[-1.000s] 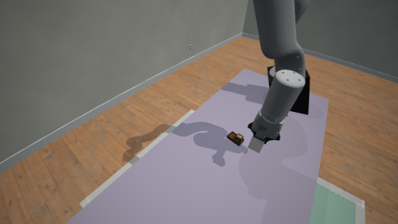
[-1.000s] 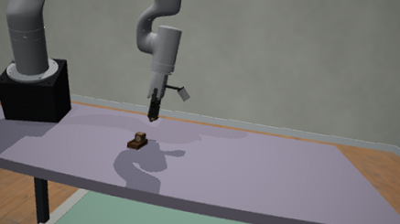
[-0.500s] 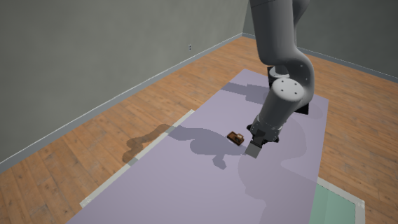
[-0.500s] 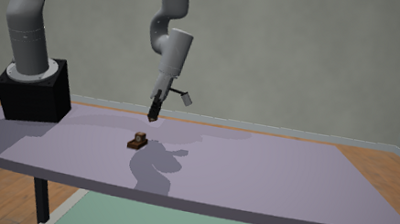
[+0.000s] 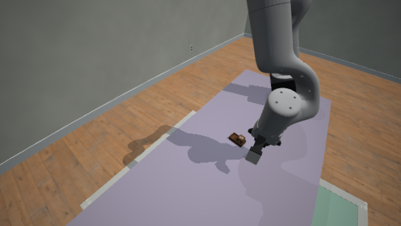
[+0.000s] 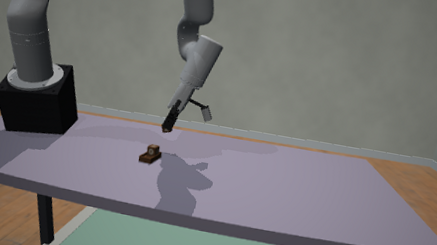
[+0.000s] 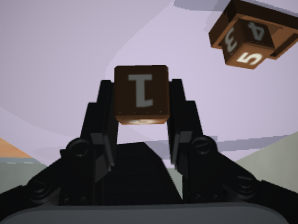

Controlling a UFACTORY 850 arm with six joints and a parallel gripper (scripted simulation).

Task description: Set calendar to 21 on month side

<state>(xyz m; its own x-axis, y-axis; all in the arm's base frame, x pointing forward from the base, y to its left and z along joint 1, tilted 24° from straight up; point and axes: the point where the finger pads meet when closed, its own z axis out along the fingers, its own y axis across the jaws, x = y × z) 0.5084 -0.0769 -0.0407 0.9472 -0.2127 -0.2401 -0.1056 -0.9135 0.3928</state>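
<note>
The digit cube lies 40 mm behind my hand, 80 mm to the right of it and 80 mm below it. From my hand the other things lie so: brown cube (10 mm behind, 20 mm below); then brown tray (50 mm behind, 100 mm to the right, 90 mm below).
</note>
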